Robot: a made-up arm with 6 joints.
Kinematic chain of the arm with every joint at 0, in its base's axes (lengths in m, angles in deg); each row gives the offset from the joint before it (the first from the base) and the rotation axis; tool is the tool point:
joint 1: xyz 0 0 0.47 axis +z
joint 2: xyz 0 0 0 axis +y
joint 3: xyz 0 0 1.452 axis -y
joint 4: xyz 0 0 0 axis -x
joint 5: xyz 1.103 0 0 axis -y
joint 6: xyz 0 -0.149 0 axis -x
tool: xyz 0 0 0
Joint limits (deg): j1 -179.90..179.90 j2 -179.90..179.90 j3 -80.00..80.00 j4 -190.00..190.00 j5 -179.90..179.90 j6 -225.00..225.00
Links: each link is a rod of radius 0.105 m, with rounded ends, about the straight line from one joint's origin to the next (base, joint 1, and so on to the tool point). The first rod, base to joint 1, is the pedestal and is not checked.
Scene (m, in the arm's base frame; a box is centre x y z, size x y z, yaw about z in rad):
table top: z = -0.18
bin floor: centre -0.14 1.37 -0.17 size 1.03 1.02 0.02 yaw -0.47
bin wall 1: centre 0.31 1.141 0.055 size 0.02 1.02 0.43 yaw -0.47
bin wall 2: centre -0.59 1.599 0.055 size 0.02 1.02 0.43 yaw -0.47
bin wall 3: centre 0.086 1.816 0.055 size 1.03 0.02 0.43 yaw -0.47
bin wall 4: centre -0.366 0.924 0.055 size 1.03 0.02 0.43 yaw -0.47
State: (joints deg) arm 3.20 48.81 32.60 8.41 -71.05 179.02
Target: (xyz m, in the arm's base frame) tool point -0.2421 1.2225 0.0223
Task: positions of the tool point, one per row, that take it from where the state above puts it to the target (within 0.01 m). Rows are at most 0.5 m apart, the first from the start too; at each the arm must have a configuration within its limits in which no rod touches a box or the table.
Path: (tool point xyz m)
1: 2.0495 0.4457 1.0318
2: 1.8235 0.8583 0.9307
3: 1.5093 1.1831 0.8374
4: 1.1387 1.4016 0.7542
5: 0.7458 1.5065 0.6824
6: 0.3654 1.5011 0.6237
7: 0.0281 1.3990 0.5791
8: -0.2421 1.2224 0.5499
9: -0.2508 1.2490 0.2895
10: -0.2421 1.2225 0.0224

